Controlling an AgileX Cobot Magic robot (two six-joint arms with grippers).
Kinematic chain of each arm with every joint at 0, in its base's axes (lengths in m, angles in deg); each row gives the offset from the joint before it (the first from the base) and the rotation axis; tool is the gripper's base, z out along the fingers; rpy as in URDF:
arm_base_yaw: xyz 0 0 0.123 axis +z
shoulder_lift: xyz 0 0 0 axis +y
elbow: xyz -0.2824 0 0.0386 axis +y
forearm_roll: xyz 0.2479 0 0.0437 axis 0.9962 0 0.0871
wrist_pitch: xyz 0 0 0 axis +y
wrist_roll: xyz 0.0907 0 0.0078 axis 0.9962 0 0.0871
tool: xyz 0 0 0 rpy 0 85 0
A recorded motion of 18 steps. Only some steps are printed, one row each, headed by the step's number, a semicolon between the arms.
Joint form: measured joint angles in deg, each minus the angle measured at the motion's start. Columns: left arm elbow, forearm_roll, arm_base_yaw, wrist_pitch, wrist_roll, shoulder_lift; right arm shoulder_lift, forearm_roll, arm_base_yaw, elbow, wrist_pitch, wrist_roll.
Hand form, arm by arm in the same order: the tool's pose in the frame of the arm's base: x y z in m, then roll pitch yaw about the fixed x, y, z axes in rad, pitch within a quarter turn. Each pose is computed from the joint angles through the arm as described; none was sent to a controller.
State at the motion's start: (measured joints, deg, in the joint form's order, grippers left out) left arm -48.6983 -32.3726 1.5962 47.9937 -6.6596 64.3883; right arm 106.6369 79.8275 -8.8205 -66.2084 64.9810 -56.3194
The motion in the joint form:
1: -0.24 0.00 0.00 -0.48 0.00 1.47; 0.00 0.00 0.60 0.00 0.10 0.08
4: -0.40 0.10 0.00 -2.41 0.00 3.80; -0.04 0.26 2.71 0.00 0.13 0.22
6: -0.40 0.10 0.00 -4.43 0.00 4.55; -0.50 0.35 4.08 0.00 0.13 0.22
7: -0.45 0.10 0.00 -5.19 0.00 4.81; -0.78 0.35 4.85 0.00 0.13 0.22
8: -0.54 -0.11 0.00 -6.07 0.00 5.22; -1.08 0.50 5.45 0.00 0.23 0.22
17: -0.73 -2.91 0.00 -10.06 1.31 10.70; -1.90 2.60 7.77 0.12 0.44 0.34
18: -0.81 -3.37 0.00 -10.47 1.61 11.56; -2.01 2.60 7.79 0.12 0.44 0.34
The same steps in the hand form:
1: 0.2189 -0.0299 0.2979 -2.4932 0.3494 -2.6056; 0.3655 0.0294 0.2210 1.9938 0.4206 2.9063
4: 0.2286 -0.0284 0.2909 -2.5035 0.3440 -2.5919; 0.3643 0.0429 0.2215 1.9890 0.4186 2.9380
6: 0.2335 -0.0271 0.2891 -2.4988 0.3608 -2.5721; 0.3625 0.0516 0.2245 1.9867 0.4264 2.9601
7: 0.2353 -0.0265 0.2889 -2.4962 0.3682 -2.5643; 0.3612 0.0565 0.2263 1.9862 0.4313 2.9733
8: 0.2378 -0.0261 0.2883 -2.4908 0.3738 -2.5535; 0.3601 0.0605 0.2284 1.9822 0.4359 2.9821
17: 0.2588 -0.0252 0.2697 -2.4869 0.3400 -2.5171; 0.3569 0.0756 0.2356 1.9447 0.4418 2.9884
18: 0.2618 -0.0252 0.2667 -2.4878 0.3334 -2.5145; 0.3566 0.0757 0.2363 1.9445 0.4437 2.9887

